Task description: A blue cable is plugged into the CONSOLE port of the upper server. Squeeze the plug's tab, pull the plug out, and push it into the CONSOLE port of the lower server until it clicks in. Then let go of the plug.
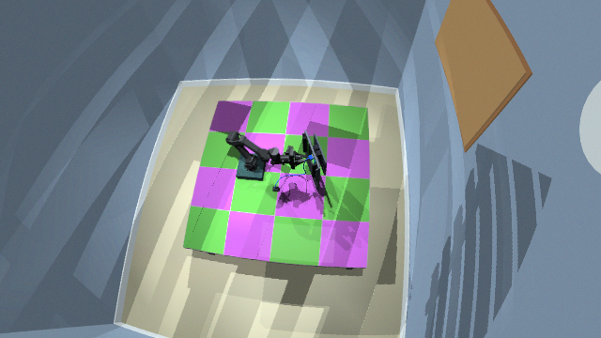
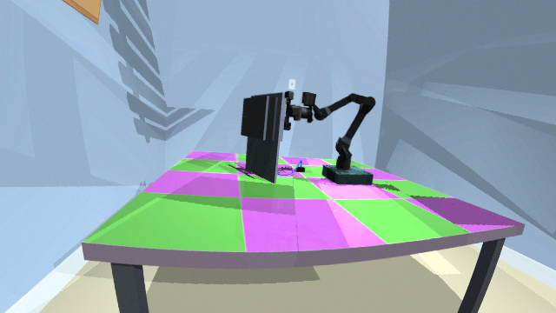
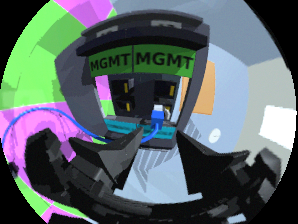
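My gripper tip is 5 cm short of the blue plug and 3 cm to the right of it. Also, from my gripper tip: small black block: 19 cm behind, 14 cm to the right, 30 cm below.
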